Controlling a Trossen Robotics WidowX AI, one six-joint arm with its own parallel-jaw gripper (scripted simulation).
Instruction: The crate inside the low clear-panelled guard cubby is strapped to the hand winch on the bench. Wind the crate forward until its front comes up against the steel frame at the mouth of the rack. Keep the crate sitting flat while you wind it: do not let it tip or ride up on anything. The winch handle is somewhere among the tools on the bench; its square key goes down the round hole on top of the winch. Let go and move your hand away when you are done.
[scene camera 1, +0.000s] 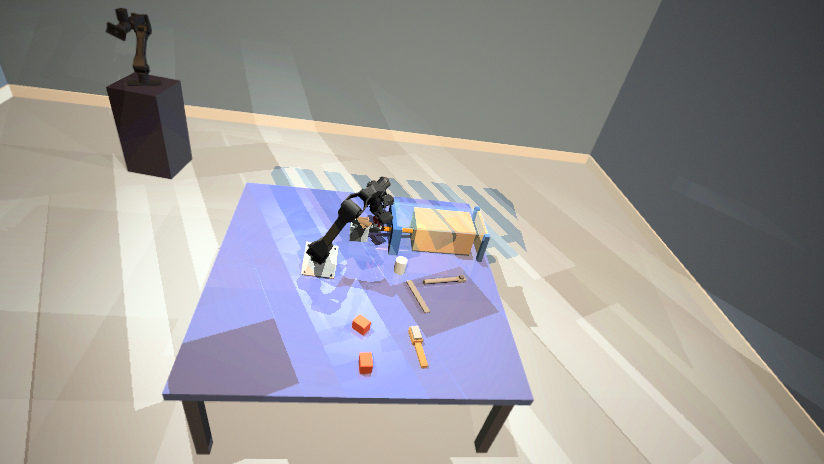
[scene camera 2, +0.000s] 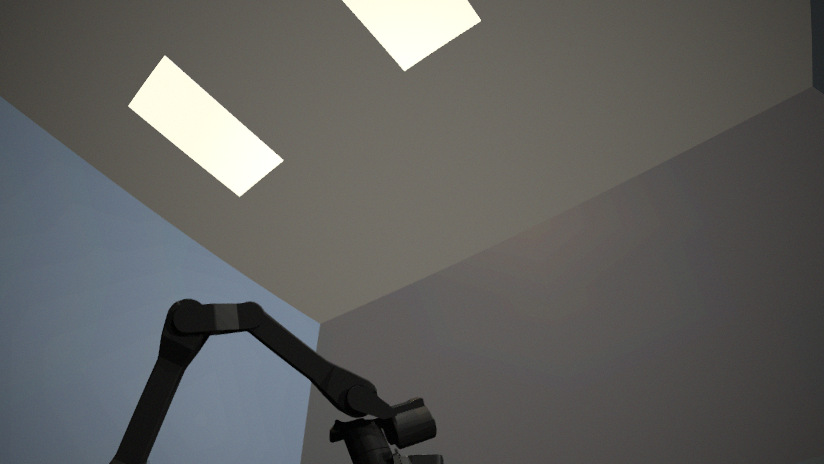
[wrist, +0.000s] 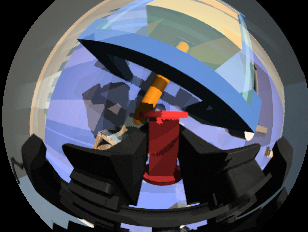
My gripper (wrist: 162, 126): 10 cm from the lens. A blue steel frame (wrist: 220, 105): 10 cm from the lens.
